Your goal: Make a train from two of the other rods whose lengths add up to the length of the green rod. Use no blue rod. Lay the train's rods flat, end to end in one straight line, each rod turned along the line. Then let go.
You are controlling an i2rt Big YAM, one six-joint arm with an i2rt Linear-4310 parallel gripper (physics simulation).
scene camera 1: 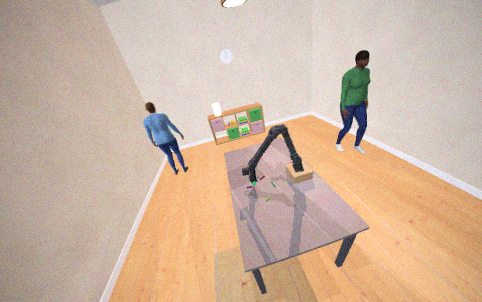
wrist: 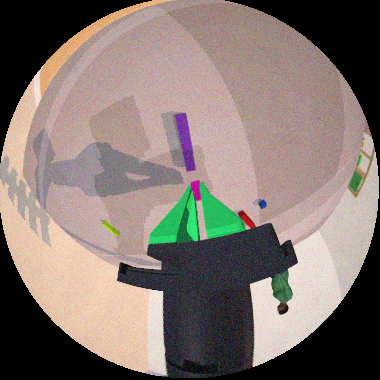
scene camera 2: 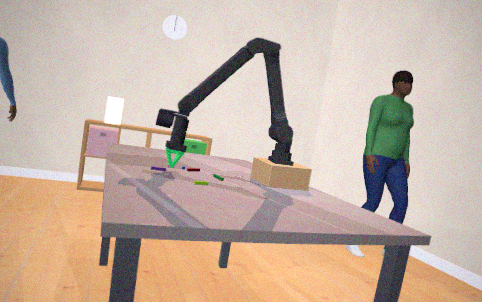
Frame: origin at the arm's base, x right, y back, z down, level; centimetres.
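Where they show: gripper, fingertip midpoint: [scene camera 1: 253, 184] [wrist: 196, 186] [scene camera 2: 170, 167]; arm's base, origin of the base link: [scene camera 1: 298, 167] [scene camera 2: 280, 162].
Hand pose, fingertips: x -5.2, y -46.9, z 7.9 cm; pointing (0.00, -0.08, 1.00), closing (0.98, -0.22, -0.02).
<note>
Each offset is from my fingertips to the top centre of the thing. Level surfaces: height alone.
My gripper [scene camera 1: 254, 183] [scene camera 2: 172, 166] [wrist: 196, 186] is shut on a short magenta rod @[dy +0.1, dx +0.0, dz -1.0 cm] [wrist: 195, 188], low over the table; whether the rod touches the table I cannot tell. A longer purple rod @[dy -4.7, dx -0.8, dz +0.7 cm] [scene camera 1: 249, 187] [scene camera 2: 158, 169] [wrist: 185, 142] lies flat just beyond it. In the wrist view the two point roughly along one line, with a small gap between their near ends. The green rod @[dy +19.5, dx -2.2, dz +0.7 cm] [scene camera 1: 273, 184] [scene camera 2: 218, 177] lies flat nearer the arm's base. A red rod @[dy +9.9, dx +9.7, dz +0.7 cm] [scene camera 1: 262, 178] [scene camera 2: 193, 169] [wrist: 246, 219] lies between the green rod and the gripper.
A small blue rod @[dy +5.6, dx +11.4, dz +0.7 cm] [scene camera 2: 183, 168] [wrist: 262, 204] lies beside the red one. A lime rod @[dy +11.2, dx -19.7, dz +0.7 cm] [scene camera 1: 268, 199] [scene camera 2: 201, 183] [wrist: 111, 228] lies apart on the table @[dz +1.7 cm] [scene camera 1: 320, 220] [scene camera 2: 320, 220]. The arm stands on a wooden block [scene camera 1: 300, 173] [scene camera 2: 280, 175]. Two people stand beyond the table.
</note>
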